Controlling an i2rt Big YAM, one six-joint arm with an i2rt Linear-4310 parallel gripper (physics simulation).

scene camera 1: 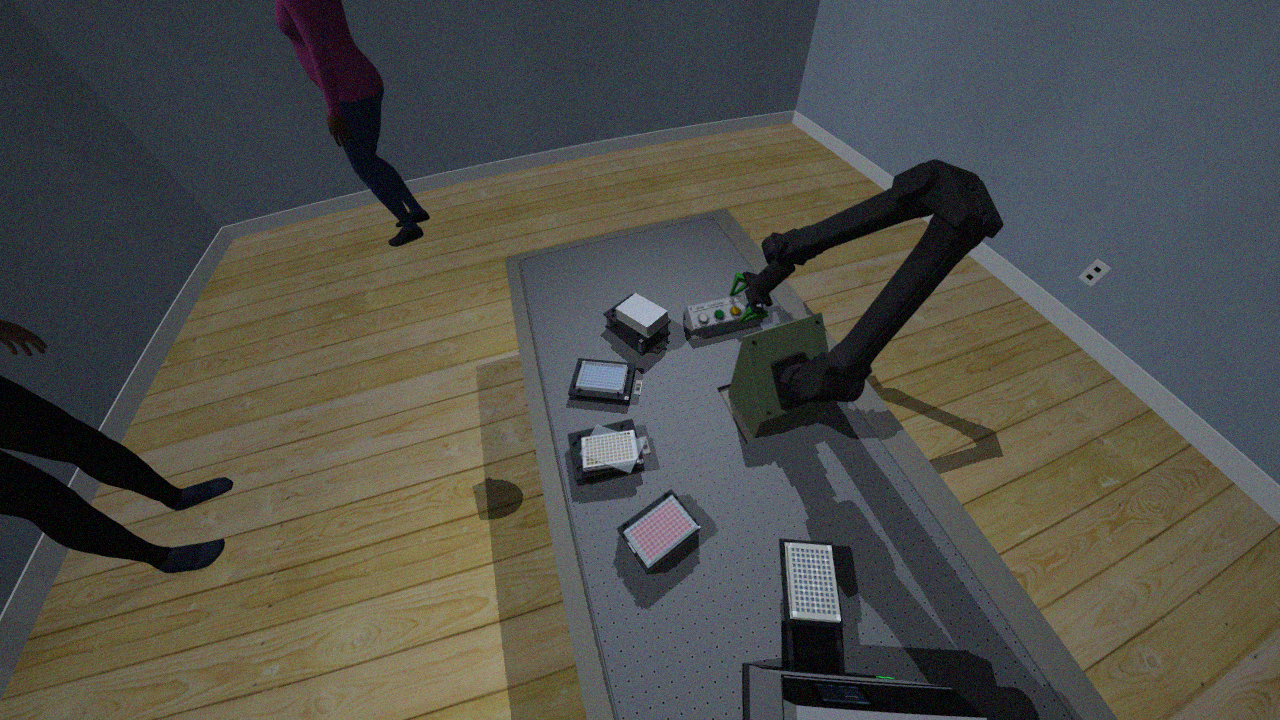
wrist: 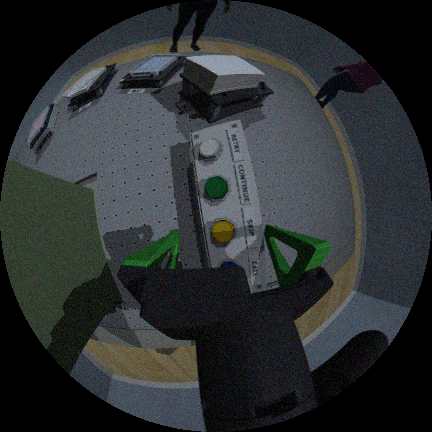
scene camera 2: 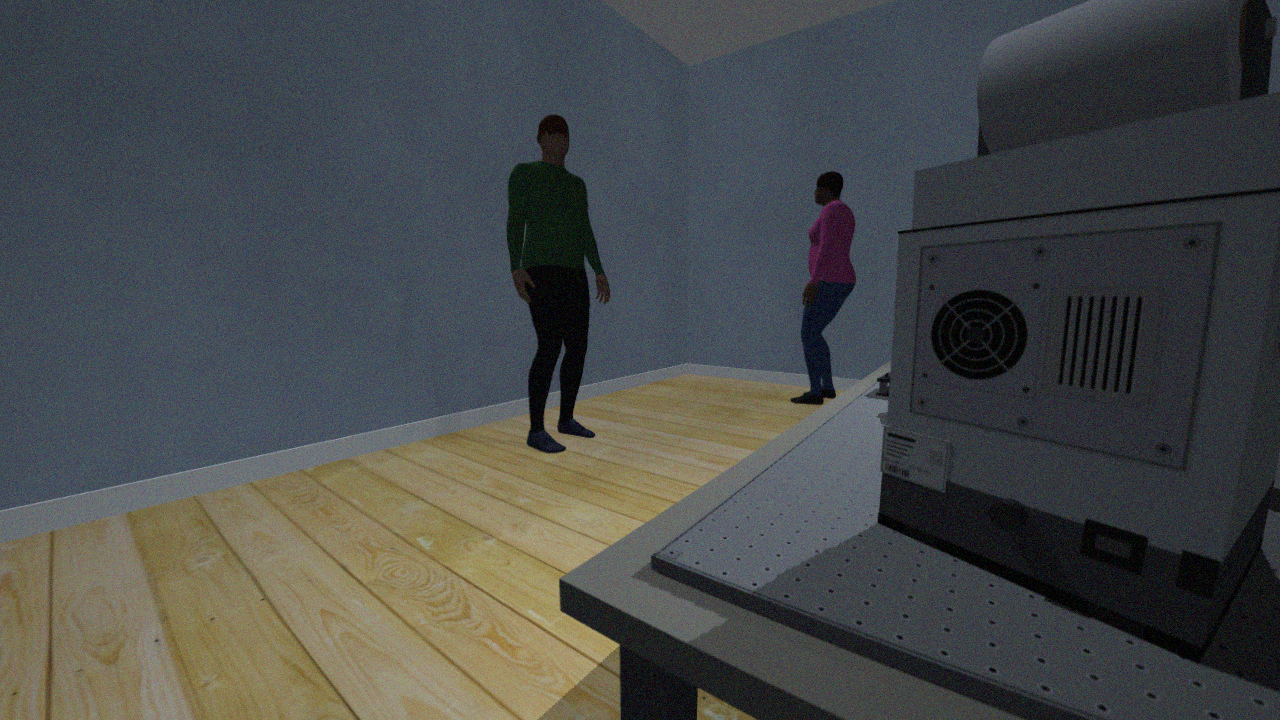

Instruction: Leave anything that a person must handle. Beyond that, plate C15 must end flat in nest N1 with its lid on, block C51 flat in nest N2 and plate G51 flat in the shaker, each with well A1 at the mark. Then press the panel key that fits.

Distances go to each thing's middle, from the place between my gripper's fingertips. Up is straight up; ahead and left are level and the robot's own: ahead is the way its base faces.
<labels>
Right now my hand is 43 cm short of the blue-white plate [scene camera 1: 595, 376], 5 cm to the right of it and 4 cm above it.
</labels>
